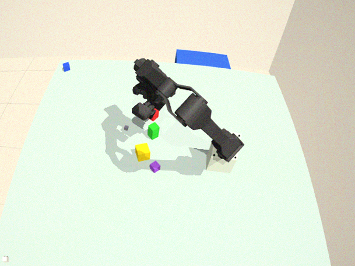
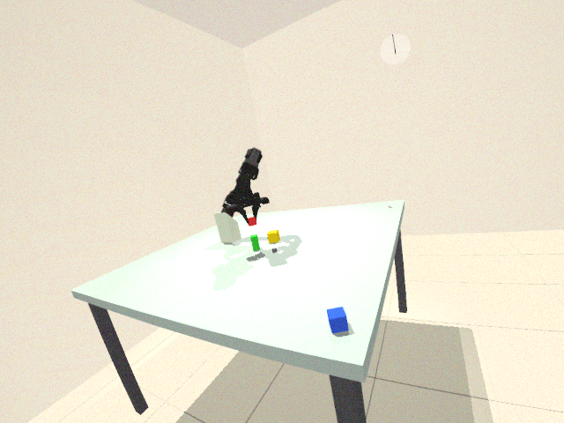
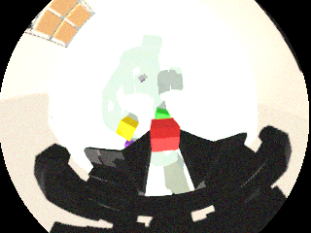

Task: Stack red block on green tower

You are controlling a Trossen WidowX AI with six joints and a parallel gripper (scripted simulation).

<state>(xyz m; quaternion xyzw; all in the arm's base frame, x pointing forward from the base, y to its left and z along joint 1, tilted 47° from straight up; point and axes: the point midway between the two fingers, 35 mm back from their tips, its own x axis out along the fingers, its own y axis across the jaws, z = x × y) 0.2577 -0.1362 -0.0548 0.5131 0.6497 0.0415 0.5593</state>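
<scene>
Right now my gripper tip is 10 cm to the right of the yellow block, 10 cm above it and 4 cm short of it. Also, from my gripper tip: red block: 1 cm above; then tiny grey cube: 12 cm below, 11 cm ahead, 3 cm to the right; then purple block: 16 cm to the left, 11 cm below, 1 cm behind.
</scene>
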